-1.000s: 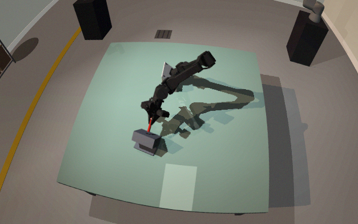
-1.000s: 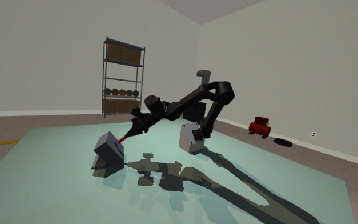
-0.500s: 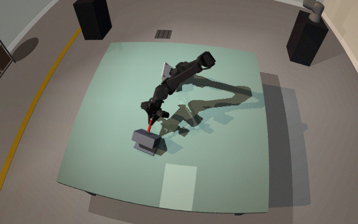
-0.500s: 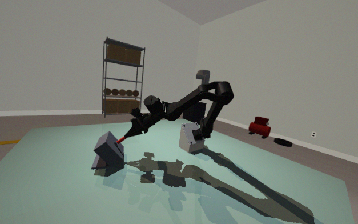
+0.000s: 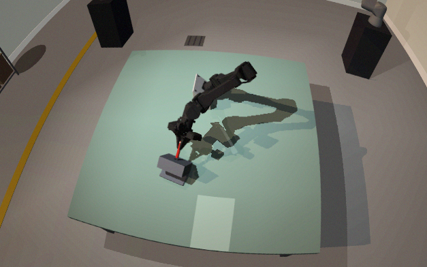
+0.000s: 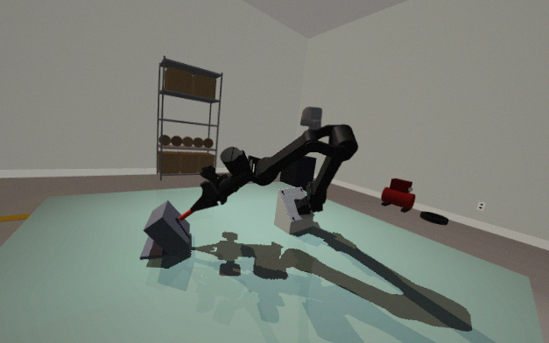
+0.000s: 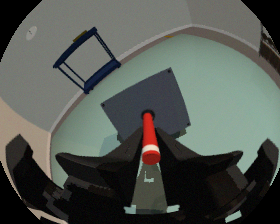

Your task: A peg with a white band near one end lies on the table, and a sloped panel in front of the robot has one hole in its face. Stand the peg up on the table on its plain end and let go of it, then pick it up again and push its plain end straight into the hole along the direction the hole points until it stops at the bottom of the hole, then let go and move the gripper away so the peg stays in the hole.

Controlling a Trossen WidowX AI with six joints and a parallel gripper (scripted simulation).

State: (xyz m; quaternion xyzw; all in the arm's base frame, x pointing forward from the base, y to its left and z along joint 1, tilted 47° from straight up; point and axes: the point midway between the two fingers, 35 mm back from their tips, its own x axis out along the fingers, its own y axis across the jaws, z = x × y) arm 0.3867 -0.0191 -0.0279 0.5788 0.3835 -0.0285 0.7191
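Right now the sloped panel is 6 cm ahead of my gripper tip, 5 cm below it and 1 cm to the right of it. From my gripper tip the other things lie so: peg 1 cm behind, 1 cm above.
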